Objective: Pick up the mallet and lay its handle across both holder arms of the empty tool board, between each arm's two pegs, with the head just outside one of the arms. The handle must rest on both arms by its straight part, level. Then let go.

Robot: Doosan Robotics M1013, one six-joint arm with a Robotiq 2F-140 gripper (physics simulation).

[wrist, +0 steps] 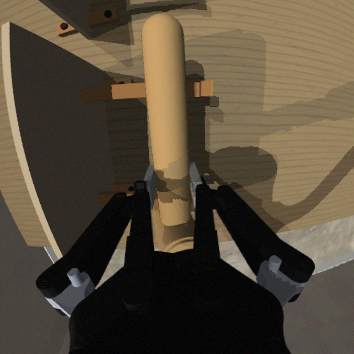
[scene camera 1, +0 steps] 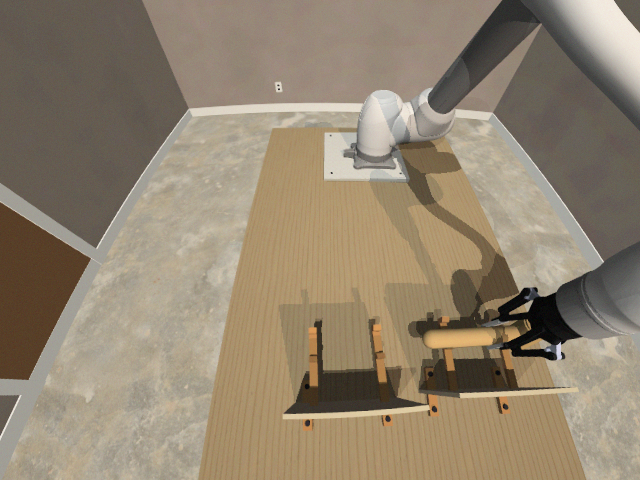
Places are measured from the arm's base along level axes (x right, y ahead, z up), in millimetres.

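Pixels of known places: gripper, between the fingertips: (wrist: 171, 172) (scene camera 1: 488, 336); arm's base, origin of its link: (scene camera 1: 372, 156).
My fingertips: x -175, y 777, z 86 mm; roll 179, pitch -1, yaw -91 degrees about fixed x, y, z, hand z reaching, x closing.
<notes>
For each thing: its top centre in the pictures, then the offset to it from my fingertips. "*": a spot on its surface instead. Level surfaces: height alone.
- mallet's pale wooden handle, a spot on its surface: (wrist: 166, 90) (scene camera 1: 460, 335) * dx +98, dy -2, dz +40 mm
- right tool board, a spot on its surface: (wrist: 6, 75) * dx +122, dy +112, dz +97 mm
- head, a spot on its surface: (wrist: 179, 244) * dx -66, dy -2, dz +62 mm
- wooden surface, height of its surface: dz -100 mm
The mallet's pale wooden handle (scene camera 1: 454, 338) (wrist: 166, 90) lies crosswise above the right tool board (scene camera 1: 522, 392) (wrist: 6, 75), which has two orange holder arms. It passes over the left arm (scene camera 1: 450, 369) (wrist: 127, 91) and its rounded end sticks out past that arm. The right arm (scene camera 1: 509, 364) is partly covered by the mallet and fingers in the scene view. My gripper (scene camera 1: 490, 335) (wrist: 171, 172) is shut on the handle near the head. The head (wrist: 179, 244) is mostly hidden by the gripper. Whether the handle touches the arms or hangs just above them, I cannot tell.
A second tool board (scene camera 1: 356, 414) with two bare arms (scene camera 1: 313, 369) (scene camera 1: 380, 366) stands to the left; part of its panel (wrist: 75, 15) shows in the wrist view. The robot base stands on a white plate (scene camera 1: 338, 167) at the back of the wooden surface (scene camera 1: 289, 232).
</notes>
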